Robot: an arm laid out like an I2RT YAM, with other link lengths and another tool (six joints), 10 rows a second.
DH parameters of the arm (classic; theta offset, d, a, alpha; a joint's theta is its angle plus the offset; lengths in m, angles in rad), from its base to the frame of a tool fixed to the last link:
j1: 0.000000 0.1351 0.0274 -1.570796
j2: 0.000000 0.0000 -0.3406 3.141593
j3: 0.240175 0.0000 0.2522 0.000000
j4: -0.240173 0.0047 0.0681 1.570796
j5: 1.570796 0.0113 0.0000 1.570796
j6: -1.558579 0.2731 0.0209 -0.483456
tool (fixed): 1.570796 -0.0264 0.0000 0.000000
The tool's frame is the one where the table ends.
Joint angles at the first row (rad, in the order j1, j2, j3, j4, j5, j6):
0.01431 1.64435 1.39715 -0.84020 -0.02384 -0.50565
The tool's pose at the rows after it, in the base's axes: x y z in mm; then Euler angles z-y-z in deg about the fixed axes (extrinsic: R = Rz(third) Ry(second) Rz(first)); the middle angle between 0 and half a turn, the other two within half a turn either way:
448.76, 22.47, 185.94, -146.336, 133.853, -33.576
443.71, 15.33, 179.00, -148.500, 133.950, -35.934
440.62, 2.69, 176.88, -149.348, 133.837, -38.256
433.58, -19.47, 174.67, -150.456, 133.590, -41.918
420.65, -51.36, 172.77, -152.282, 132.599, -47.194
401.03, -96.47, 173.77, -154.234, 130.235, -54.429
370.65, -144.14, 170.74, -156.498, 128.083, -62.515
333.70, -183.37, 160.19, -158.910, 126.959, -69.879
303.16, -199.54, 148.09, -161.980, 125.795, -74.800
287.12, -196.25, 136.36, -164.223, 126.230, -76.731
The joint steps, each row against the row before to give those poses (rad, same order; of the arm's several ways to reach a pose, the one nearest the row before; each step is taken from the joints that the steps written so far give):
-0.00229 -0.00038 -0.01677 0.00113 0.01945 0.00229
-0.00193 -0.00115 -0.01756 -0.00076 0.02478 0.00227
-0.02135 -0.00573 -0.01145 0.00077 0.01261 0.00383
-0.04194 -0.01486 -0.02136 0.00116 0.01602 0.00192
-0.05839 -0.02860 -0.03620 0.00606 0.03127 -0.00154
-0.08352 -0.04503 -0.04963 0.01836 0.05075 -0.00189
-0.10261 -0.04882 -0.06445 0.02248 0.04921 -0.00916
-0.10875 -0.04197 -0.07746 0.02938 0.03090 -0.02213
-0.04540 -0.03700 -0.07554 0.02291 0.04348 -0.01145
0.00156 -0.01678 -0.04768 0.00038 0.01832 0.00536

